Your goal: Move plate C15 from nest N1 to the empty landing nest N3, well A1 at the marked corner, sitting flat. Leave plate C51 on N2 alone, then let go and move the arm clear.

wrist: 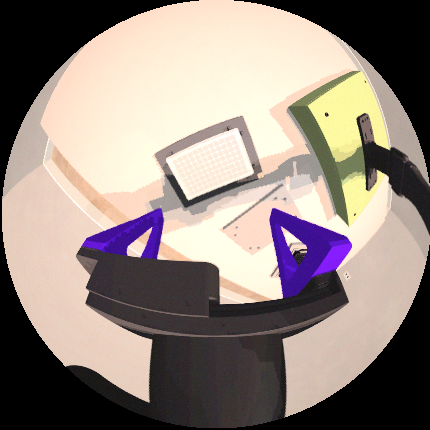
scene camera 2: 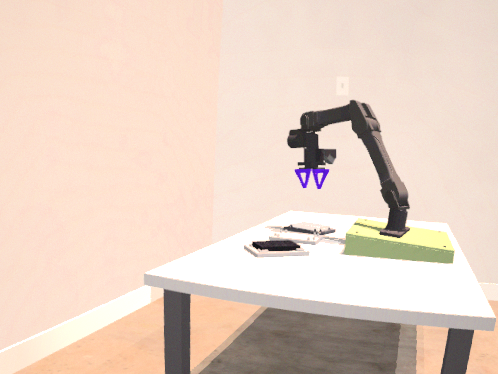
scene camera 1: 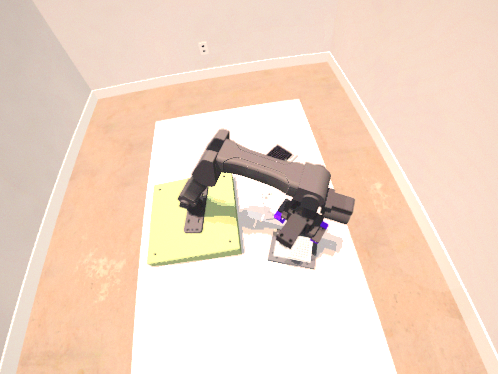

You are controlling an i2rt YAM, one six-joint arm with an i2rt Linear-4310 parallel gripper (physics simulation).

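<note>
A white well plate (scene camera 1: 295,251) (wrist: 212,162) sits on a dark grey nest (scene camera 1: 277,261) (scene camera 2: 325,231) (wrist: 200,139). A black well plate (scene camera 1: 280,153) (scene camera 2: 275,245) (wrist: 300,256) sits on a pale nest (scene camera 2: 280,253). Between them lies an empty pale nest (scene camera 2: 300,240) (wrist: 255,230) with small pegs, mostly hidden by the arm in scene camera 1. No plate or nest labels are readable, and no corner mark can be made out. My gripper (scene camera 1: 300,228) (scene camera 2: 312,188) (wrist: 216,213) is open and empty, pointing down, high above the table near the dark nest.
The arm's base stands on a yellow-green block (scene camera 1: 167,235) (scene camera 2: 395,250) (wrist: 345,125) beside the nests. The white table's (scene camera 1: 225,320) (scene camera 2: 240,272) long edge runs past the nests on the side away from the block. The arm casts shadows around the dark nest.
</note>
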